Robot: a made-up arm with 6 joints.
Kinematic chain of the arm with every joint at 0, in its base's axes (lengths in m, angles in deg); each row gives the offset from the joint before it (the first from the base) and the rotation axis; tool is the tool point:
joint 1: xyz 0 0 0.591 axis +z
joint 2: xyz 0 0 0 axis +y
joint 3: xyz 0 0 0.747 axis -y
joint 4: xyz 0 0 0 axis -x
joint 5: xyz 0.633 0 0 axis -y
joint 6: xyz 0 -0.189 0 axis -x
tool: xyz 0 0 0
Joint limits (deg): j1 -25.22..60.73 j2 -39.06..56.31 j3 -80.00..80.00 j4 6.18..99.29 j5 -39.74..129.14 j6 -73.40..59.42
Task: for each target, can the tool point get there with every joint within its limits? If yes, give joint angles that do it. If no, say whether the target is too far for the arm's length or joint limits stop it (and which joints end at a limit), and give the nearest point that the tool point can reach.
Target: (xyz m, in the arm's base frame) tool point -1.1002 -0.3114 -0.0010
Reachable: no: joint limits stop it (at a limit: joint 1, joint 2, joint 3, joint 4) | nearest point -0.0613 -0.1788 0.7716 | short by 1.302 m
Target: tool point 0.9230 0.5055 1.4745
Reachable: yes | joints 33.11 38.62 50.73 64.70 -17.09 33.05
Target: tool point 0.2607 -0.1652 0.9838
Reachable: yes | joints -2.14 -24.27 -60.59 34.71 83.56 -63.03
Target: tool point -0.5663 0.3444 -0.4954
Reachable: no: joint limits stop it (at a limit: joint 1, joint 2, joint 4) | nearest point 0.1578 0.3440 0.3923 | short by 1.146 m
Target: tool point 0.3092 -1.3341 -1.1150
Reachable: no: too far | nearest point 0.5431 -0.4635 0.3756 | short by 1.742 m
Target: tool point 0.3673 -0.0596 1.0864
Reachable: yes | joints -9.19 -19.99 -54.84 89.94 79.09 27.49
